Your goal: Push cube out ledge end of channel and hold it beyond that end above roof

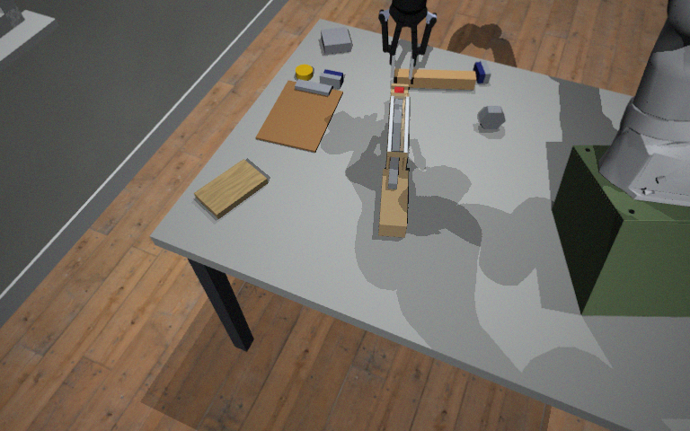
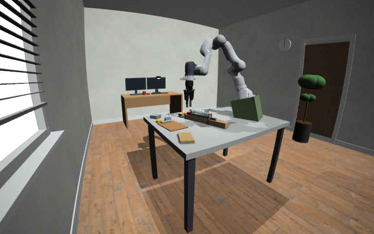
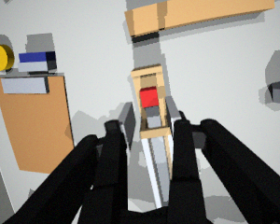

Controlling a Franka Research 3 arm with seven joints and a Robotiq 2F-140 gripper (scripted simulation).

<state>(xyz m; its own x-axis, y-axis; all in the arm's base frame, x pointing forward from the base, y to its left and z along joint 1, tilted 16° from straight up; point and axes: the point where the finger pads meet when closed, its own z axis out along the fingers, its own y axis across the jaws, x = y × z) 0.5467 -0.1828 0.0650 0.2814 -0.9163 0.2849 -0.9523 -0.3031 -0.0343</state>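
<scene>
My hand is 9 cm above the red cube. Round my hand: wooden channel 5 cm behind, 14 cm to the left, 9 cm below; then grey polyhedron 24 cm behind, 4 cm to the right, 12 cm below; then wooden bar 6 cm behind, 14 cm to the right, 13 cm below.
</scene>
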